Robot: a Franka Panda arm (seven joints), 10 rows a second.
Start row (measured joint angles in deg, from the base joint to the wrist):
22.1 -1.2 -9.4 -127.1 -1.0 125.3 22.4
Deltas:
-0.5 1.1 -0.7 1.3 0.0 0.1 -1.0
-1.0 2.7 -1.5 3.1 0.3 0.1 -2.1
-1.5 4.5 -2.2 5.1 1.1 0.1 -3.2
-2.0 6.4 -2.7 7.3 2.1 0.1 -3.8
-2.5 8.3 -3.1 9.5 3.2 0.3 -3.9
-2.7 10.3 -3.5 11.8 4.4 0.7 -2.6
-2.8 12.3 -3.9 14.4 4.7 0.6 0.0
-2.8 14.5 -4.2 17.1 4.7 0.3 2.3
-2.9 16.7 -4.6 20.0 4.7 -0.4 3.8
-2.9 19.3 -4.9 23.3 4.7 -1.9 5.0
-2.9 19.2 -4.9 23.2 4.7 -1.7 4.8
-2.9 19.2 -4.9 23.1 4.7 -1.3 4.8
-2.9 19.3 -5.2 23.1 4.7 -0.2 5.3
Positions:
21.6 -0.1 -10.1 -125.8 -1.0 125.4 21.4
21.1 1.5 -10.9 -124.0 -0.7 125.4 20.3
20.6 3.3 -11.6 -122.0 0.1 125.4 19.2
20.1 5.2 -12.1 -119.8 1.1 125.4 18.6
19.6 7.1 -12.5 -117.6 2.2 125.6 18.5
19.4 9.1 -12.9 -115.3 3.4 126.0 19.8
19.3 11.1 -13.3 -112.7 3.7 125.9 22.4
19.3 13.3 -13.6 -110.0 3.7 125.6 24.7
19.2 15.5 -14.0 -107.1 3.7 124.9 26.2
19.2 18.1 -14.3 -103.8 3.7 123.4 27.4
19.2 18.0 -14.3 -103.9 3.7 123.6 27.2
19.2 18.0 -14.3 -104.0 3.7 124.0 27.2
19.2 18.1 -14.6 -104.0 3.7 125.1 27.7

